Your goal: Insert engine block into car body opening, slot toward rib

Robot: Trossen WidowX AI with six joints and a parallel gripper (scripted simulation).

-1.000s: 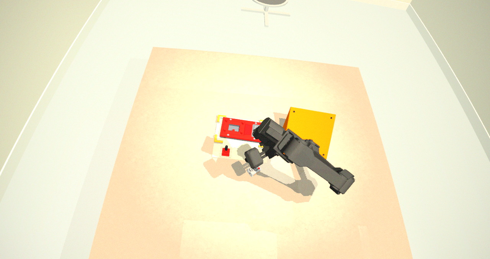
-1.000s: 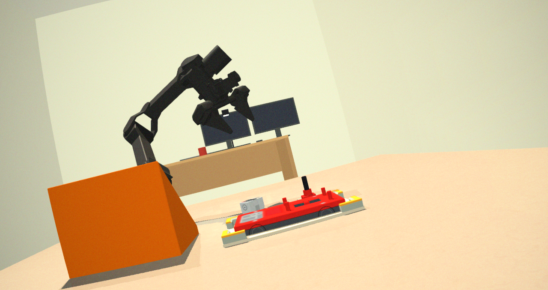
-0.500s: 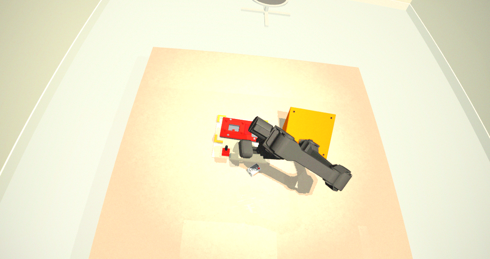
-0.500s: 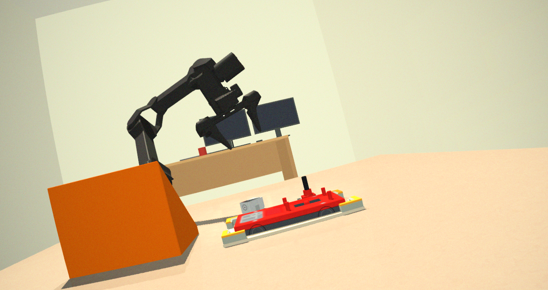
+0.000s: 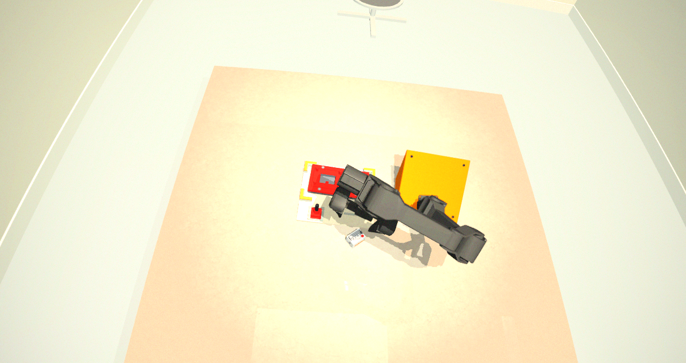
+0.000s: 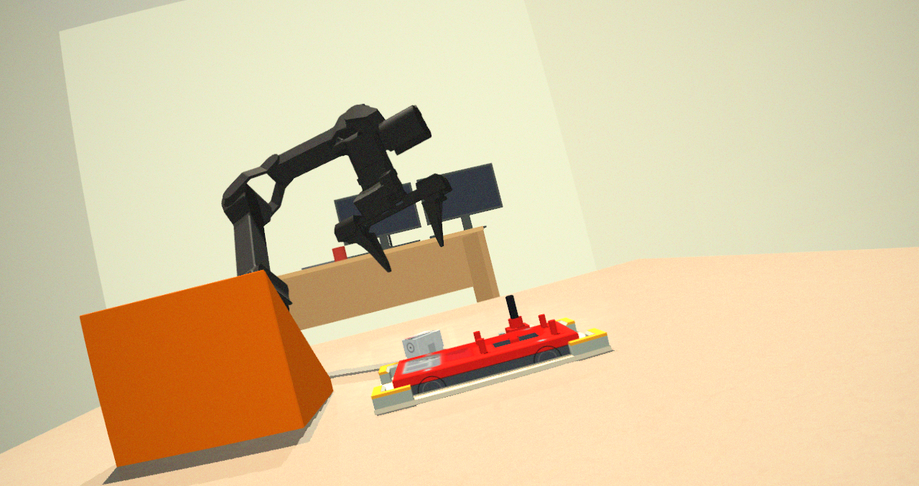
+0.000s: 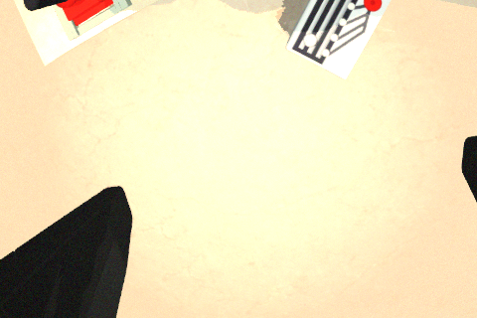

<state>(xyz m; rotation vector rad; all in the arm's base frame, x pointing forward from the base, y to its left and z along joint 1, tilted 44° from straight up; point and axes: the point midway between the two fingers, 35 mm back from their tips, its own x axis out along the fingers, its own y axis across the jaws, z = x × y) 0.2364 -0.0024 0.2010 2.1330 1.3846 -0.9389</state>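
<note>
Right now the engine block is 20 mm behind my gripper tip, 20 mm to the right of it and 130 mm below it.
</note>
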